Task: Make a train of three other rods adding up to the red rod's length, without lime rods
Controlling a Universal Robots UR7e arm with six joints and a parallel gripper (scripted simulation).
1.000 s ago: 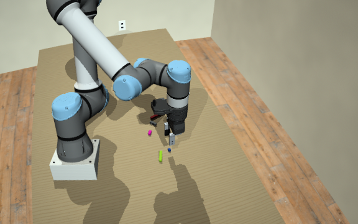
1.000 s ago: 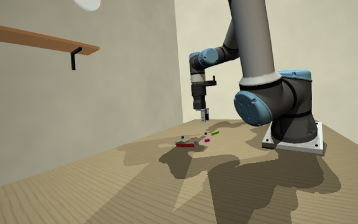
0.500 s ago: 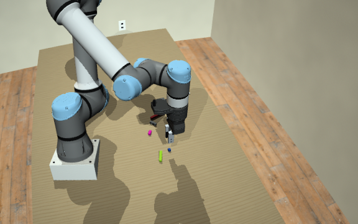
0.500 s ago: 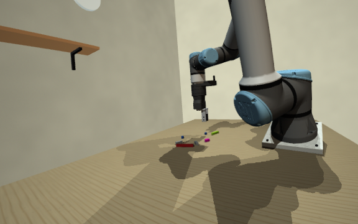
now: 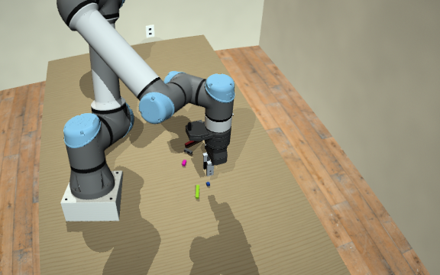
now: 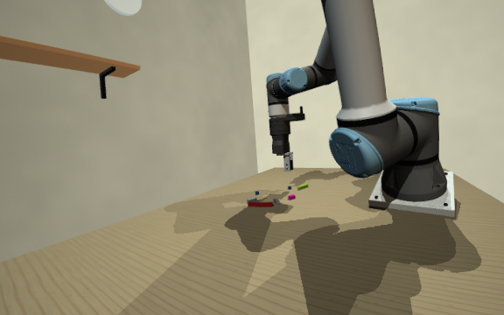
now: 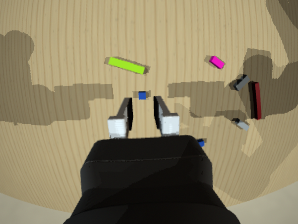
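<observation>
My hand is 80 mm above the lime rod, 40 mm past it and 20 mm to the left of it. The rest, counted from my hand: magenta rod: 110 mm to the left, 80 mm below, 50 mm behind; red rod: 210 mm to the left, 80 mm below.
</observation>
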